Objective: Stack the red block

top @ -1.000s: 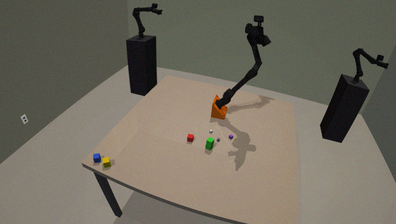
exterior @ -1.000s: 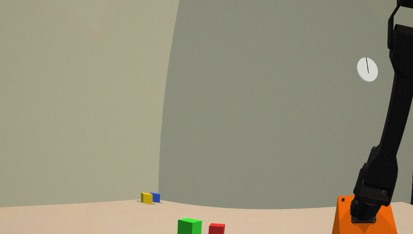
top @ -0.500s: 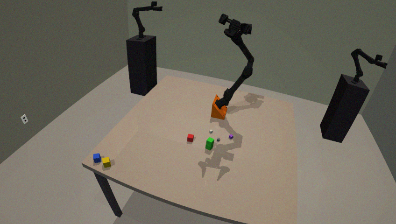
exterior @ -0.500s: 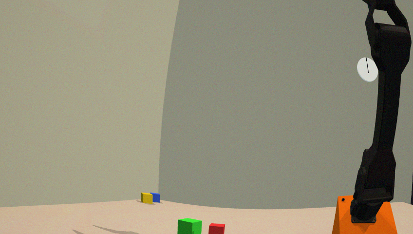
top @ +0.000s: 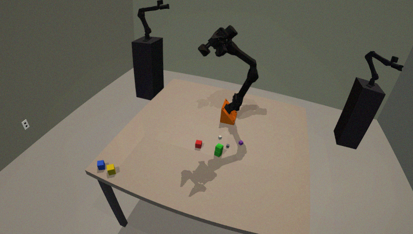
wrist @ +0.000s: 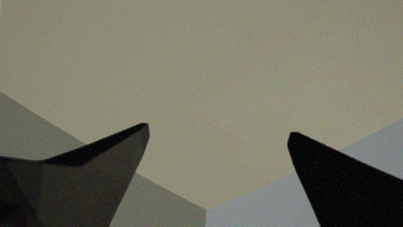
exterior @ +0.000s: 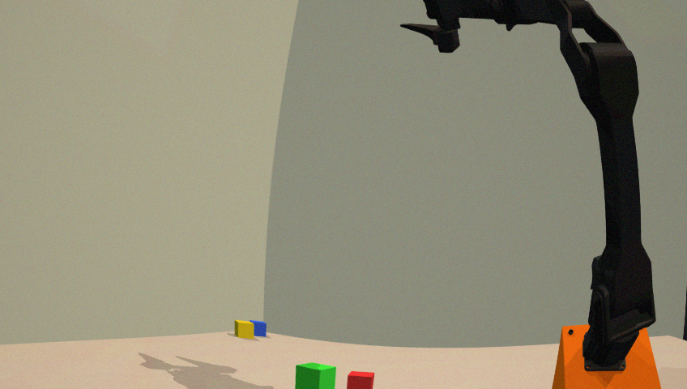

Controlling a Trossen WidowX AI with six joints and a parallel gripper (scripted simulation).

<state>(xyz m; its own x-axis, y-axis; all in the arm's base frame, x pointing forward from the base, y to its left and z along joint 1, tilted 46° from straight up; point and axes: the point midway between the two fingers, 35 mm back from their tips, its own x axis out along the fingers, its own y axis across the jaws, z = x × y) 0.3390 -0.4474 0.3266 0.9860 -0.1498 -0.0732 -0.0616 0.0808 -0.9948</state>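
The red block lies 30 mm ahead of my gripper tip and 640 mm below it. Round my gripper tip: purple block: 100 mm behind, 250 mm to the left, 640 mm below; then grey block: 40 mm behind, 170 mm to the left, 650 mm below; then white block: 100 mm behind, 100 mm to the left, 650 mm below.
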